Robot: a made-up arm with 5 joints.
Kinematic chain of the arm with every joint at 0, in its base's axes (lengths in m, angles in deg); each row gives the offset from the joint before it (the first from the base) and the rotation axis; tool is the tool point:
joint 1: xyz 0 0 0.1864 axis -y
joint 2: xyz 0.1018 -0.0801 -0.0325 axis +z
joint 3: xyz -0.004 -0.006 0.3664 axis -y
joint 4: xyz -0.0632 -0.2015 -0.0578 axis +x
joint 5: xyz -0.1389 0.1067 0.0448 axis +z
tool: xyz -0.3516 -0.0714 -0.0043
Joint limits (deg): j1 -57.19..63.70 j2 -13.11..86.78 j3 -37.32..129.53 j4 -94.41..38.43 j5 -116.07..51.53
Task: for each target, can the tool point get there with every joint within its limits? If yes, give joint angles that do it. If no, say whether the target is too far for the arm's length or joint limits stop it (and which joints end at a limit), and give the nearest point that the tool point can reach.
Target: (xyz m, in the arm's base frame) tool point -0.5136 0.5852 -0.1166
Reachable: no: joint limits stop it (at a limit: joint 1, joint 2) | nearest point -0.4293 0.1903 0.0607 | short by 0.441 m
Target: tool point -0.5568 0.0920 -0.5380
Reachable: no: joint limits stop it (at a limit: joint 1, joint 2) | nearest point -0.4462 -0.0620 -0.1746 | short by 0.410 m
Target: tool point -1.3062 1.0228 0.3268
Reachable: no: too far | nearest point -0.6479 0.1482 0.2973 | short by 1.095 m
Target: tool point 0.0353 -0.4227 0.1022
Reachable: yes | joints 33.66 58.43 -16.75 -78.86 -99.69
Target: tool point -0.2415 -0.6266 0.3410
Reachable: yes | joints 34.29 34.94 2.59 15.36 25.89
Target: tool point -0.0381 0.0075 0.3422
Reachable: yes | joints -44.50 77.21 100.13 3.12 -93.48
